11 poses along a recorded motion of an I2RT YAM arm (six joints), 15 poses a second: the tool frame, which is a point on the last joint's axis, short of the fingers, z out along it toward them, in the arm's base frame.
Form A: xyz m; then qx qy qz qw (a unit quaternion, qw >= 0).
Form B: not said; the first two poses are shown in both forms.
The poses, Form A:
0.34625, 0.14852, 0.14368, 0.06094, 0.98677, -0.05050, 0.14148
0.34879, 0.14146, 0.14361, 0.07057, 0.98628, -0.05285, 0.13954
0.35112, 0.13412, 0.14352, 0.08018, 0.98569, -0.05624, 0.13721
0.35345, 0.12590, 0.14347, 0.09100, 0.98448, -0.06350, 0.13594
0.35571, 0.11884, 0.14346, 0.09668, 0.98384, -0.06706, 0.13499
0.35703, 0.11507, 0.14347, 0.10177, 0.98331, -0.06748, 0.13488
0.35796, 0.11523, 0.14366, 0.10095, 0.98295, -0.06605, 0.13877
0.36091, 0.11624, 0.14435, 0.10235, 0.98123, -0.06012, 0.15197
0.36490, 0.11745, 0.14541, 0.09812, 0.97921, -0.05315, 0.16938
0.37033, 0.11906, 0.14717, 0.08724, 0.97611, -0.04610, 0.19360
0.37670, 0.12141, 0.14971, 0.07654, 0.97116, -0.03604, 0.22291
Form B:
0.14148, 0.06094, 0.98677, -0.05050, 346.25, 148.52, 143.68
0.13954, 0.07057, 0.98628, -0.05285, 348.79, 141.46, 143.61
0.13721, 0.08018, 0.98569, -0.05624, 351.12, 134.12, 143.52
0.13594, 0.09100, 0.98448, -0.06350, 353.45, 125.90, 143.47
0.13499, 0.09668, 0.98384, -0.06706, 355.71, 118.84, 143.46
0.13488, 0.10177, 0.98331, -0.06748, 357.03, 115.07, 143.47
0.13877, 0.10095, 0.98295, -0.06605, 357.96, 115.23, 143.66
0.15197, 0.10235, 0.98123, -0.06012, 360.91, 116.24, 144.35
0.16938, 0.09812, 0.97921, -0.05315, 364.90, 117.45, 145.41
0.19360, 0.08724, 0.97611, -0.04610, 370.33, 119.06, 147.17
0.22291, 0.07654, 0.97116, -0.03604, 376.70, 121.41, 149.71

